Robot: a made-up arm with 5 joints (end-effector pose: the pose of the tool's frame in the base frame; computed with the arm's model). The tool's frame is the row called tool.
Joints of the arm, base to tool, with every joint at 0 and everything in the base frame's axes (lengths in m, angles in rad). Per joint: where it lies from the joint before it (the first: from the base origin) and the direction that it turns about. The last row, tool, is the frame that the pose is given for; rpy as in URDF.
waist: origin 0.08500 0.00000 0.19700 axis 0 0 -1
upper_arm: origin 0.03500 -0.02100 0.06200 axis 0 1 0
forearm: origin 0.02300 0.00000 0.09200 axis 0 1 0
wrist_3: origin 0.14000 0.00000 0.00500 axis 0 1 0
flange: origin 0.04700 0.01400 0.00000 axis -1 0 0
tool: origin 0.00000 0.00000 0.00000 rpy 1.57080 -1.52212 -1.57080
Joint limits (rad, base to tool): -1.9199..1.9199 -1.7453..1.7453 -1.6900..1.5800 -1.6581..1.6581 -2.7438..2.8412
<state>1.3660 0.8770 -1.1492 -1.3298 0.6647</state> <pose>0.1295 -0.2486 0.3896 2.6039 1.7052 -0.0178</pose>
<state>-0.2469 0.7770 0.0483 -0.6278 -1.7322</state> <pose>0.3394 0.0569 0.1998 1.2702 -0.7909 -1.2667</pose>
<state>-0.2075 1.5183 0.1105 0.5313 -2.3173</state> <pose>0.1832 0.0135 0.0617 -0.6888 0.2011 -2.0843</pose>
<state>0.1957 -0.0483 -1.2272 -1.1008 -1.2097</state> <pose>0.1382 -0.0177 0.5200 -1.2418 2.1129 -0.6940</pose>
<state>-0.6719 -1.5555 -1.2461 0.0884 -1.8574</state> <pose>-0.0930 -0.1505 0.3449 -2.0062 0.5808 -0.7767</pose>
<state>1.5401 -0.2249 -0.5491 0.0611 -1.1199</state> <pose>0.0832 -0.1692 0.4860 -0.4996 -2.6586 -1.2083</pose>
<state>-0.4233 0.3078 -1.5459 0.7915 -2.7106</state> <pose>0.2412 0.0627 0.4940 2.3535 0.0482 -1.3641</pose>
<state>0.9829 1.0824 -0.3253 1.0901 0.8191</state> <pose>0.2009 -0.1864 0.1441 0.2128 0.1772 -0.2111</pose>
